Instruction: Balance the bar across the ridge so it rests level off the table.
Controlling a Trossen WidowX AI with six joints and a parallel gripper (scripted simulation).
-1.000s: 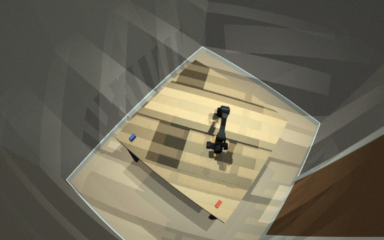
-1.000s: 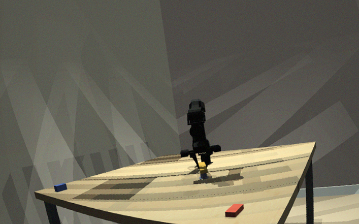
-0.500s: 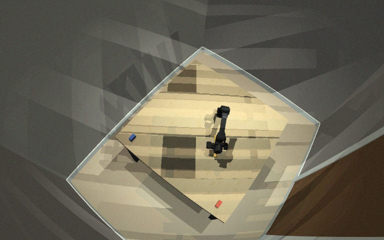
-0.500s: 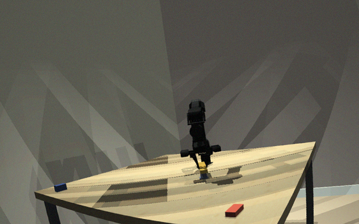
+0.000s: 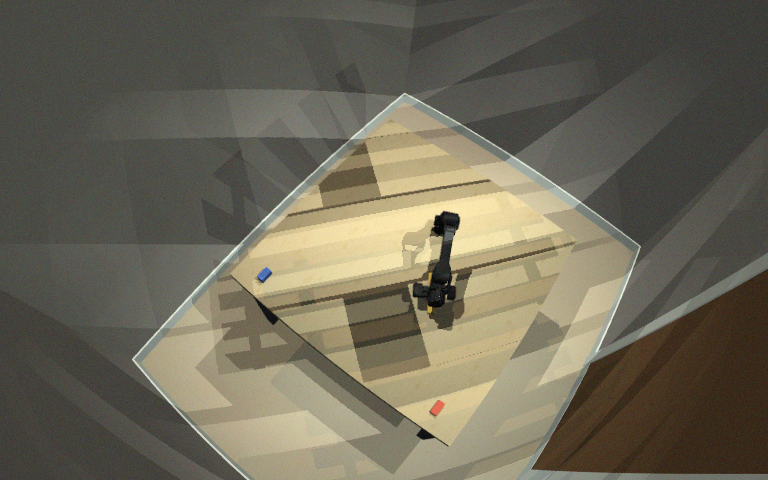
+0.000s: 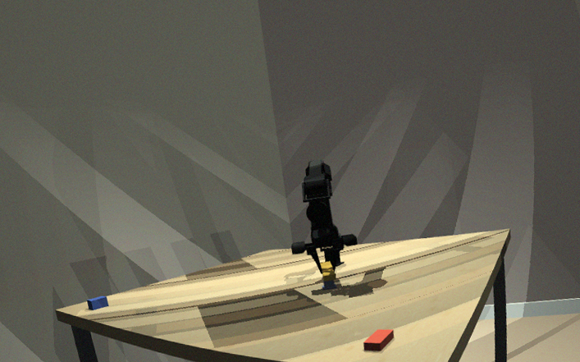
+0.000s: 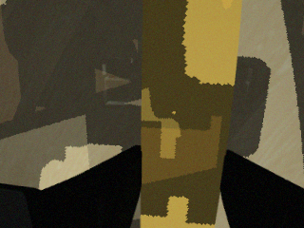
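Now: the yellow bar 20 mm behind my gripper tip and 20 mm to the right of it. Also, from my gripper tip: blue block: 390 mm ahead, 680 mm to the right, 40 mm below; then red block: 390 mm ahead, 320 mm to the left, 40 mm below.
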